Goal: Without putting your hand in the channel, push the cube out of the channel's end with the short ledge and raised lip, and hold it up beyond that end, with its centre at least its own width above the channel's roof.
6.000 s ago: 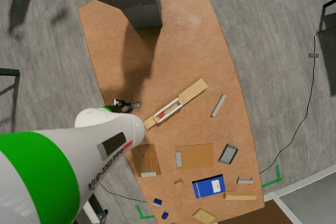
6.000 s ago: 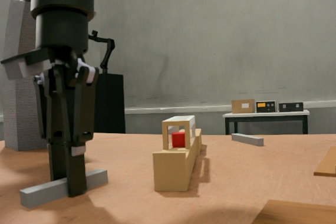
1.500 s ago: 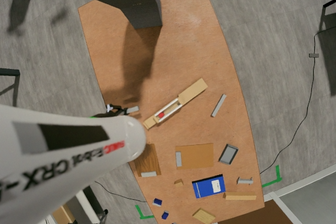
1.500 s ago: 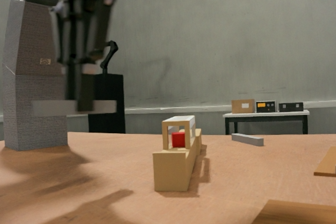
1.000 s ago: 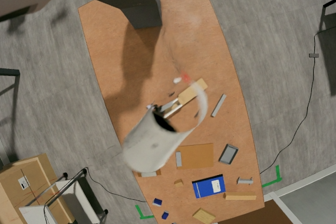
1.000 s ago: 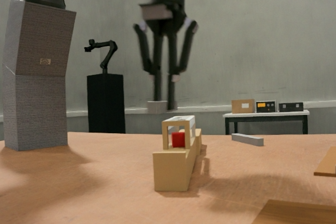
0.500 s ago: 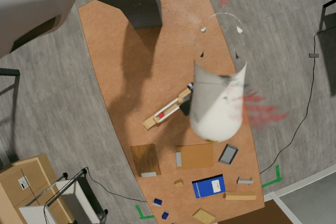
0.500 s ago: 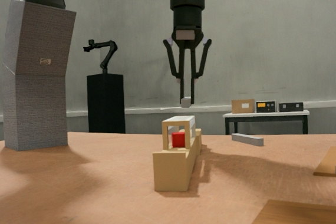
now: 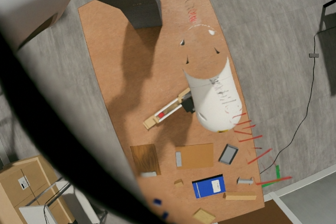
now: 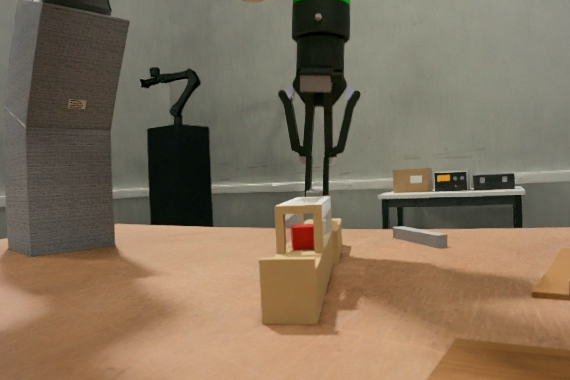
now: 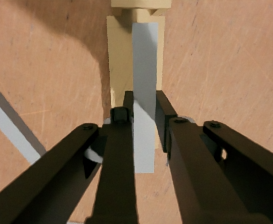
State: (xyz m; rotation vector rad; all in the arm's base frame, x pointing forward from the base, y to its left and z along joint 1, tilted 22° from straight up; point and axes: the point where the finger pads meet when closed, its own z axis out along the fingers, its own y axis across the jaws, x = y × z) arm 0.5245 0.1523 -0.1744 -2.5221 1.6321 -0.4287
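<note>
The channel is 15 cm to the right of my hand, 7 cm ahead of it and 6 cm below it. Also, from my hand: thin grey stick (13 cm to the left, 12 cm ahead, 11 cm below); grey bar (3 cm below); red cube (20 cm to the right, 9 cm ahead, 6 cm below).
</note>
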